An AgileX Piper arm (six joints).
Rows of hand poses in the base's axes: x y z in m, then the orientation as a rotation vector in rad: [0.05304, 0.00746, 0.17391, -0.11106, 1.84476, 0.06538]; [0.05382, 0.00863, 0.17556, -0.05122, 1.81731, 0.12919]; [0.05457, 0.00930, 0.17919, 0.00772, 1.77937, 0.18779]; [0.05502, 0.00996, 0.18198, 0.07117, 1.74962, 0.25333]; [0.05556, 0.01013, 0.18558, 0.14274, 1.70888, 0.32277]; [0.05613, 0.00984, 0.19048, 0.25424, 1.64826, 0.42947]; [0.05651, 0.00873, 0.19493, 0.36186, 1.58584, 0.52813]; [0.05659, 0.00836, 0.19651, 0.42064, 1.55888, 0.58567]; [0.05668, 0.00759, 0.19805, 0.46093, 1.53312, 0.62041]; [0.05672, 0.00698, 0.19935, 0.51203, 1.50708, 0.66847]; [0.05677, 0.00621, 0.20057, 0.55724, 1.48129, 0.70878]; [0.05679, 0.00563, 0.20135, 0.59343, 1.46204, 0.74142]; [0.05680, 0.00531, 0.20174, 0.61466, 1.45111, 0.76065]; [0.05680, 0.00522, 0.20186, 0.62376, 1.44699, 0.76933]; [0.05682, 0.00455, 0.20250, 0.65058, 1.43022, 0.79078]
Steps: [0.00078, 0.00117, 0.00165, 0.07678, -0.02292, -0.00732]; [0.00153, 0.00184, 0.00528, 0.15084, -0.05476, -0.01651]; [0.00198, 0.00250, 0.00807, 0.23209, -0.07565, -0.02537]; [0.00252, 0.00267, 0.01167, 0.32199, -0.10421, -0.03760]; [0.00309, 0.00238, 0.01657, 0.46223, -0.14060, -0.05755]; [0.00347, 0.00127, 0.02102, 0.59663, -0.17395, -0.07914]; [0.00355, 0.00090, 0.02260, 0.67205, -0.18177, -0.08905]; [0.00364, 0.00013, 0.02414, 0.72182, -0.19414, -0.09833]; [0.00368, -0.00048, 0.02544, 0.78685, -0.20117, -0.10798]; [0.00373, -0.00125, 0.02666, 0.84350, -0.20937, -0.11770]; [0.00375, -0.00183, 0.02744, 0.88896, -0.21365, -0.12530]; [0.00376, -0.00215, 0.02783, 0.91565, -0.21544, -0.12971]; [0.00376, -0.00224, 0.02795, 0.92729, -0.21547, -0.13136]; [0.00378, -0.00291, 0.02859, 0.95969, -0.22085, -0.13850]
